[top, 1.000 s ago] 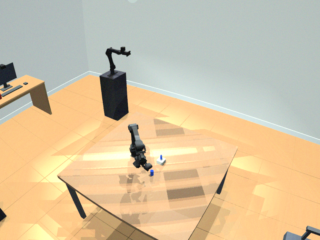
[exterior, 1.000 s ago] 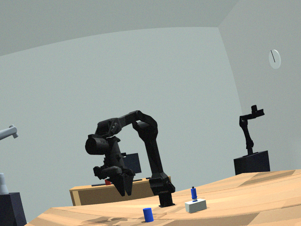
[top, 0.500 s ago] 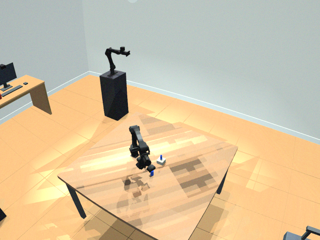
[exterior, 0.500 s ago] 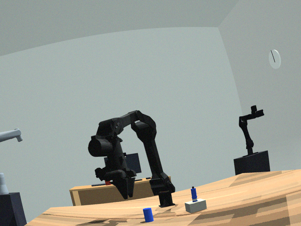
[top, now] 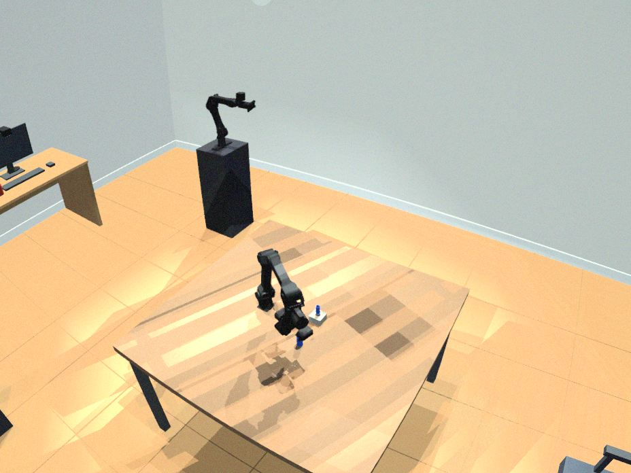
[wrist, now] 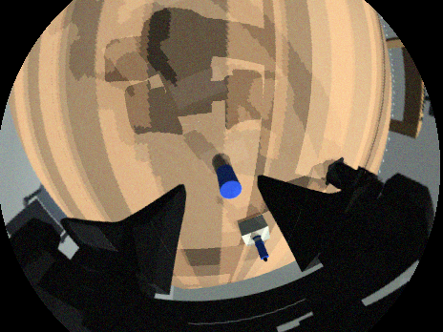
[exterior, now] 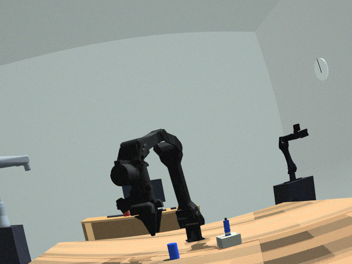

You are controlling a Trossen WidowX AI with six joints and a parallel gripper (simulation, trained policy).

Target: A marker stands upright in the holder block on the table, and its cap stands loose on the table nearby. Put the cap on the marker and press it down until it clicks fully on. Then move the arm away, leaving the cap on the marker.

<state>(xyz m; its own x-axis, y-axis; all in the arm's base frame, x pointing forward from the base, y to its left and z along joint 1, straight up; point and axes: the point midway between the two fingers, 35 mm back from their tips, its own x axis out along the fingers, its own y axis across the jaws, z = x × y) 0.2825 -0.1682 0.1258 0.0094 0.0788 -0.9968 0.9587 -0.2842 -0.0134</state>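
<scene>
Now: the blue cap 70 mm below my gripper tip and 40 mm to the left of it. The rest, counted from my gripper tip: blue marker (220 mm to the left, 20 mm below, 20 mm behind); then holder block (220 mm to the left, 70 mm below, 20 mm behind).
</scene>
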